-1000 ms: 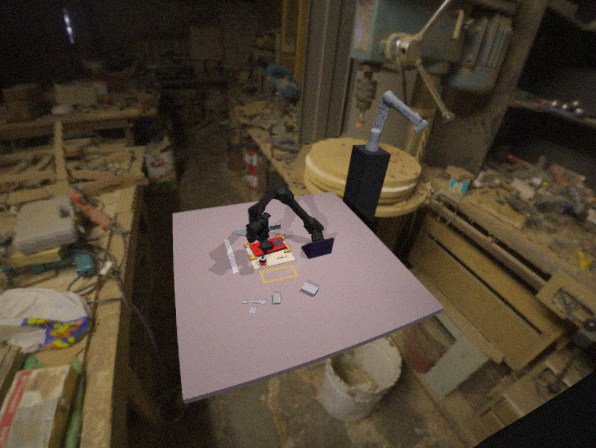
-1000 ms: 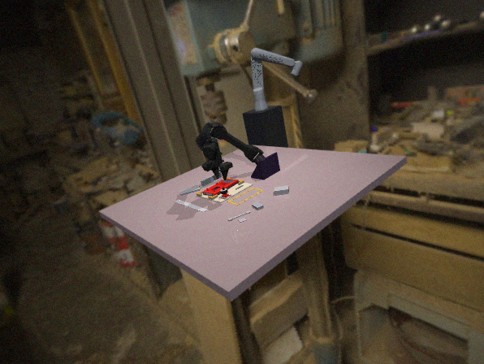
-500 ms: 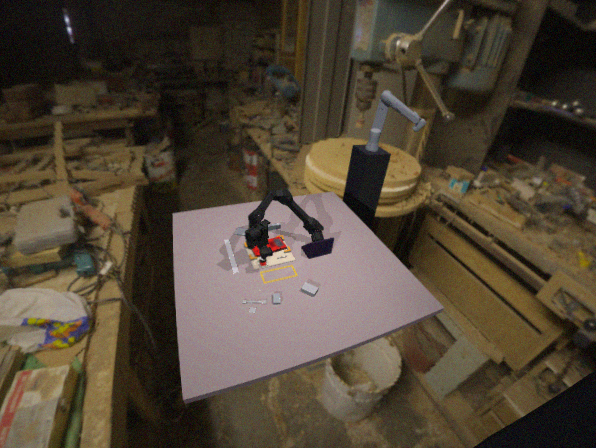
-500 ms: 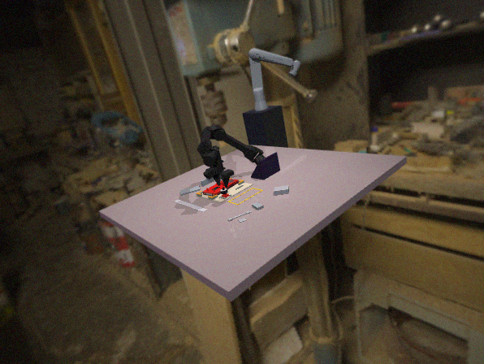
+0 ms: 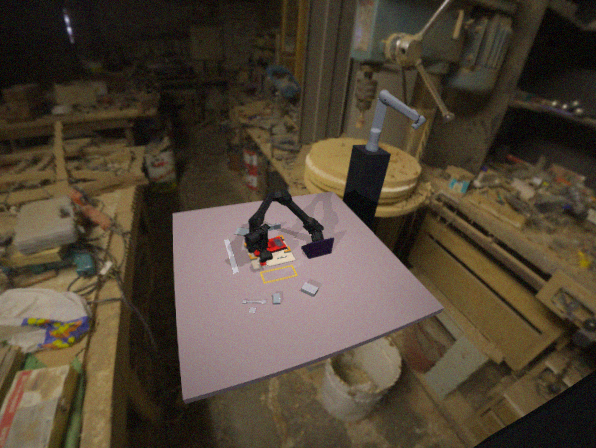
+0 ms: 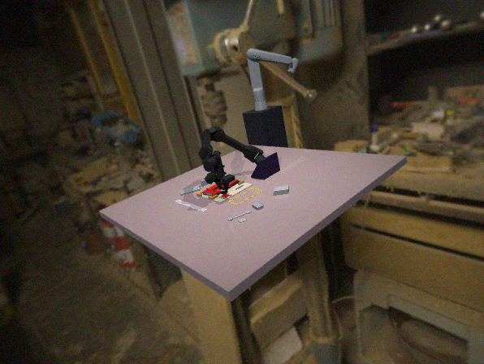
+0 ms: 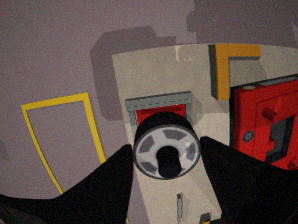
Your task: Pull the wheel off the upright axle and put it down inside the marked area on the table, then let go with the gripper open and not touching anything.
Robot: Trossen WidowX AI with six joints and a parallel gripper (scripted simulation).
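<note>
Now: gripper tip right at the wheel.
</note>
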